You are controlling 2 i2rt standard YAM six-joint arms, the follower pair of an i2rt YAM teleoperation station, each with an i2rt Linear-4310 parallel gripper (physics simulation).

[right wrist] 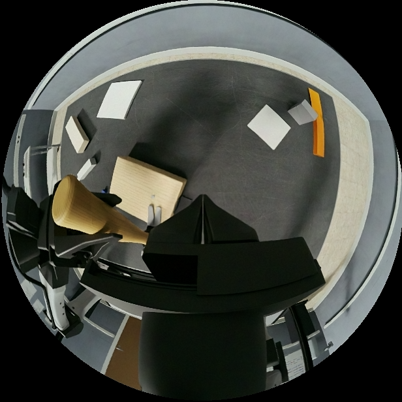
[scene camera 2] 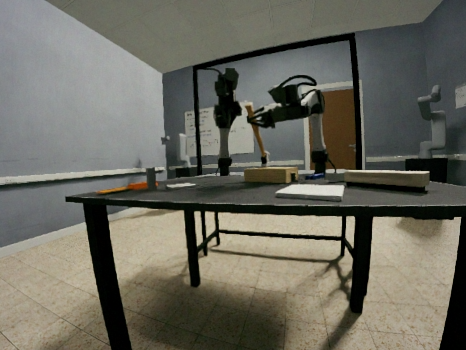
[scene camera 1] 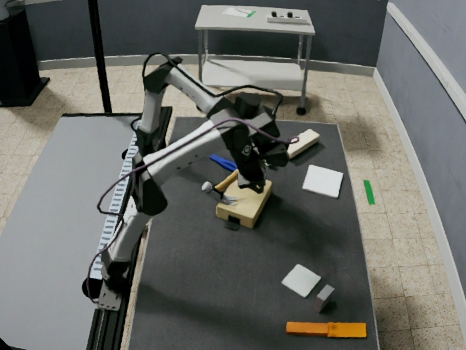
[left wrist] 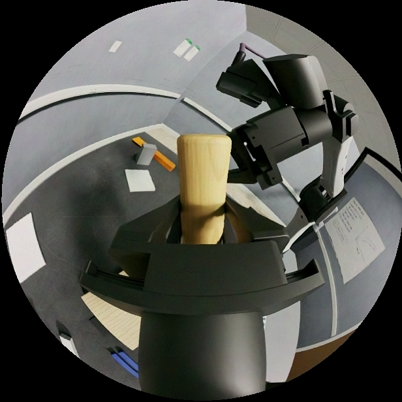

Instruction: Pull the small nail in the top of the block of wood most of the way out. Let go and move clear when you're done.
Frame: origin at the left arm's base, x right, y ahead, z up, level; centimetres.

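Seen in the pictures: left gripper, between the fingertips: (scene camera 2: 246, 119); right gripper, between the fingertips: (scene camera 2: 228, 128) (scene camera 1: 260, 192); left arm's base, origin of its link: (scene camera 1: 147, 155); right arm's base, origin of its link: (scene camera 1: 114, 283).
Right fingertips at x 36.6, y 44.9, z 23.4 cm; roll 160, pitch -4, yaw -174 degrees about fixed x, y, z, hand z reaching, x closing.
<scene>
Pixels of each thing's top centre, then the offset from my right fingertips to it. "*": a spot on its surface instead.
- wooden block, centre of its top: (scene camera 1: 245, 193) (scene camera 2: 271, 167) dz -16.6, dx -15.3, dy -5.0 cm
- hammer's claw, centre of its top: (scene camera 1: 229, 200) dz -15.2, dx -10.3, dy -9.7 cm
- handle, a spot on its surface: (scene camera 1: 226, 180) * dz -6.3, dx -9.9, dy -10.5 cm
- blue tool, centre of its top: (scene camera 1: 226, 162) (scene camera 2: 317, 174) dz -20.3, dx -33.3, dy -13.5 cm
- pale bar, centre of its top: (scene camera 2: 382, 171) (scene camera 1: 300, 140) dz -17.5, dx -47.0, dy +13.2 cm
- grey block, centre of its top: (scene camera 1: 325, 292) (scene camera 2: 150, 167) dz -14.0, dx +21.8, dy +20.8 cm
- orange tool, centre of its top: (scene camera 1: 328, 328) (scene camera 2: 130, 184) dz -19.7, dx +30.4, dy +22.8 cm
- black piece, a spot on its surface: (scene camera 1: 232, 222) * dz -21.1, dx -6.3, dy -8.0 cm
The wooden block (scene camera 1: 252, 200) (scene camera 2: 267, 175) (left wrist: 117, 316) (right wrist: 132, 177) lies flat. The small nail (right wrist: 153, 196) shows as a grey dot on its top, by the claw tips; whether the claw grips it is unclear. The hammer's claw (scene camera 1: 228, 200) (right wrist: 154, 214) rests over the block's edge. The handle (scene camera 1: 226, 180) (scene camera 2: 258, 137) (left wrist: 204, 170) (right wrist: 80, 205) stands steeply up, leaning. My left gripper (scene camera 2: 250, 119) (left wrist: 201, 199) is shut on the handle's upper part and is largely hidden in scene camera 1. My right gripper (scene camera 1: 257, 189) (right wrist: 202, 200) is shut and empty, pointing down high above the block.
A blue tool (scene camera 1: 222, 162) and a pale bar (scene camera 1: 304, 143) lie behind the block. Two white pads (scene camera 1: 323, 181) (scene camera 1: 301, 280) lie to its right. A grey block (scene camera 1: 324, 298) and an orange tool (scene camera 1: 347, 329) lie near the front right. A black piece (scene camera 1: 232, 222) touches the block's front.
</scene>
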